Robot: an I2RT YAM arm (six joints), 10 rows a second.
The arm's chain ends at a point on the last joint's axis. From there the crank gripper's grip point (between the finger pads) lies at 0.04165 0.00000 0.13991 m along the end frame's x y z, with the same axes.
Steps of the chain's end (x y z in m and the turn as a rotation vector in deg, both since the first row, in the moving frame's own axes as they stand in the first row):
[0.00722 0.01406 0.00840 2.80 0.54 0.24]
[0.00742 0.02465 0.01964 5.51 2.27 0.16]
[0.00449 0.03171 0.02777 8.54 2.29 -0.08]
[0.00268 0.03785 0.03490 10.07 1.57 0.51]
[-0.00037 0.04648 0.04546 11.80 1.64 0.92]
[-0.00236 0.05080 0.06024 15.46 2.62 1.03]
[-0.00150 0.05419 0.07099 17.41 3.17 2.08]
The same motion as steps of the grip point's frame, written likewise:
[0.00855 0.00741 0.00784 2.80 0.54 0.24]
[0.01294 0.01142 0.01724 5.51 2.27 0.16]
[0.01001 0.01100 0.02445 8.54 2.29 -0.08]
[0.00659 0.01388 0.03159 10.07 1.57 0.51]
[0.00381 0.01869 0.04133 11.80 1.64 0.92]
[0.00425 0.01457 0.05325 15.46 2.62 1.03]
[0.00679 0.01433 0.06233 17.41 3.17 2.08]

